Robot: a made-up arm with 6 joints. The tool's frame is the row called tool.
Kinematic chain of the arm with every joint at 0, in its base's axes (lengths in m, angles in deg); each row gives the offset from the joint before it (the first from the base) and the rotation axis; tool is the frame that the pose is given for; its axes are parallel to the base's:
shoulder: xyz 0 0 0.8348 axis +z
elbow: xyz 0.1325 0 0 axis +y
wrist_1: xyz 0 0 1.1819 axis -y
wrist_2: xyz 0 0 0.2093 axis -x
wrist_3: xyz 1.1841 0 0 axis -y
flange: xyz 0.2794 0 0 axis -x
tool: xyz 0 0 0
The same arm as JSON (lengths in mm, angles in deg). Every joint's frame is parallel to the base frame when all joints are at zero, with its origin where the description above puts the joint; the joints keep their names.
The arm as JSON. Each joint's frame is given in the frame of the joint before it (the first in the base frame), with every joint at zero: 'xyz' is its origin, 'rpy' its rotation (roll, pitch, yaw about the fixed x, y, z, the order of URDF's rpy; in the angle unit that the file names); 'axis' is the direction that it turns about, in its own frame. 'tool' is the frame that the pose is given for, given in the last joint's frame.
{"units": {"length": "mm", "angle": "deg"}, "joints": [{"name": "shoulder", "type": "revolute", "origin": {"xyz": [0.0, 0.0, 834.8], "rpy": [0.0, 0.0, 0.0]}, "axis": "+z"}, {"name": "elbow", "type": "revolute", "origin": {"xyz": [132.5, 0.0, 0.0], "rpy": [0.0, 0.0, 0.0]}, "axis": "+y"}, {"name": "wrist_1", "type": "revolute", "origin": {"xyz": [0.0, 0.0, 1181.9], "rpy": [0.0, 0.0, 0.0]}, "axis": "-y"}, {"name": "wrist_2", "type": "revolute", "origin": {"xyz": [0.0, 0.0, 209.3], "rpy": [0.0, 0.0, 0.0]}, "axis": "-x"}, {"name": "wrist_3", "type": "revolute", "origin": {"xyz": [1184.1, 0.0, 0.0], "rpy": [0.0, 0.0, 0.0]}, "axis": "-y"}, {"name": "flange", "type": "revolute", "origin": {"xyz": [279.4, 0.0, 0.0], "rpy": [0.0, 0.0, 0.0]}, "axis": "-x"}], "tool": {"origin": {"xyz": [0.0, 0.0, 0.0], "rpy": [0.0, 0.0, 0.0]}}}
